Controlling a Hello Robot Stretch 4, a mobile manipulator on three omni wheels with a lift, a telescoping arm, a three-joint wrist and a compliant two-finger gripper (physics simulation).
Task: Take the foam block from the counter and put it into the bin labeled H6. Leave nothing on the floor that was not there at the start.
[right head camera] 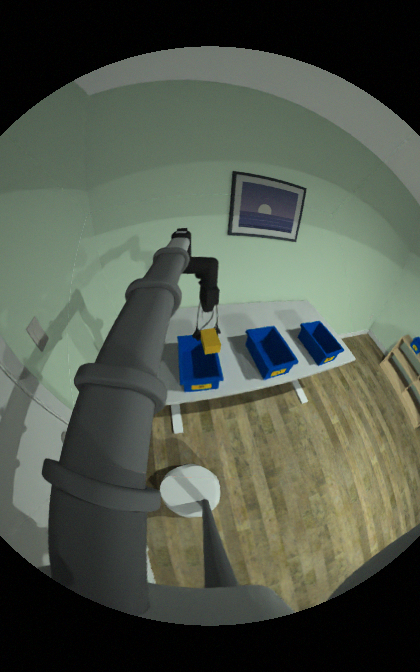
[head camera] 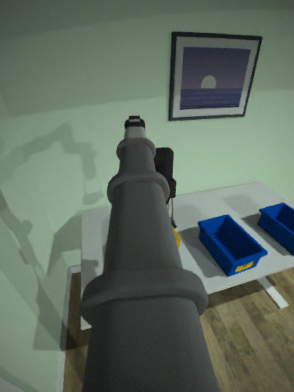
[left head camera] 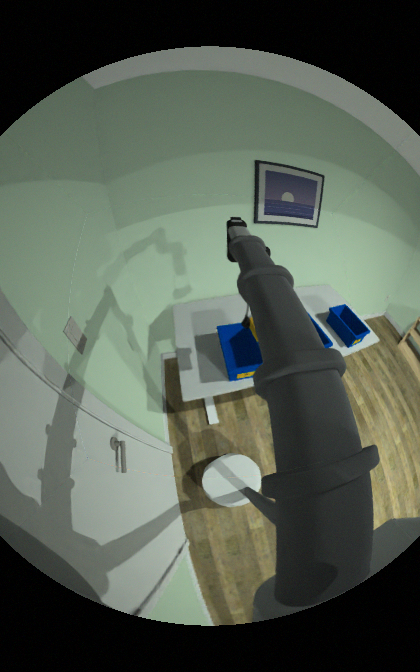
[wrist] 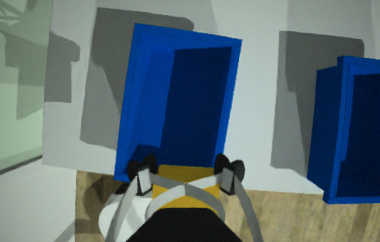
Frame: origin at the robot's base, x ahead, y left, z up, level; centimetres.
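Where they show: gripper, fingertip midpoint: (wrist: 186, 166).
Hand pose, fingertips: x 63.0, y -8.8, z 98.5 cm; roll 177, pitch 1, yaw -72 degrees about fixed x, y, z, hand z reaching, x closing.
After its pixels a point has its place.
My gripper (right head camera: 207, 332) (wrist: 186, 166) {x 63.0, y -8.8, z 98.5 cm} is shut on the yellow foam block (head camera: 177, 239) {x 55.1, y -12.9, z 103.1 cm} (left head camera: 253, 330) (right head camera: 210, 342) (wrist: 185, 200) {x 61.4, y -9.4, z 103.4 cm} and holds it in the air. In the wrist view the block overlaps the near end of the left blue bin (left head camera: 227, 352) (right head camera: 187, 367) (wrist: 130, 100) {x 66.8, y 3.6, z 81.3 cm}. The arm hides much of the block in the head and left head views. A middle blue bin (head camera: 215, 247) {x 72.4, y -38.1, z 76.7 cm} (right head camera: 259, 352) (wrist: 327, 135) {x 71.9, y -38.0, z 76.0 cm} and a right blue bin (head camera: 270, 227) {x 86.1, y -77.5, z 74.3 cm} (left head camera: 337, 325) (right head camera: 312, 345) stand beside it. The bins' yellow labels are too small or blurred to read.
The bins stand on a white table (head camera: 200, 200) {x 123.8, y -46.9, z 69.3 cm} (left head camera: 190, 315) (right head camera: 235, 320) against the green wall. A round white stool (left head camera: 231, 475) (right head camera: 190, 490) stands on the floor in front. A wooden shelf unit (right head camera: 392, 350) is at the far right. A framed picture hangs above the table.
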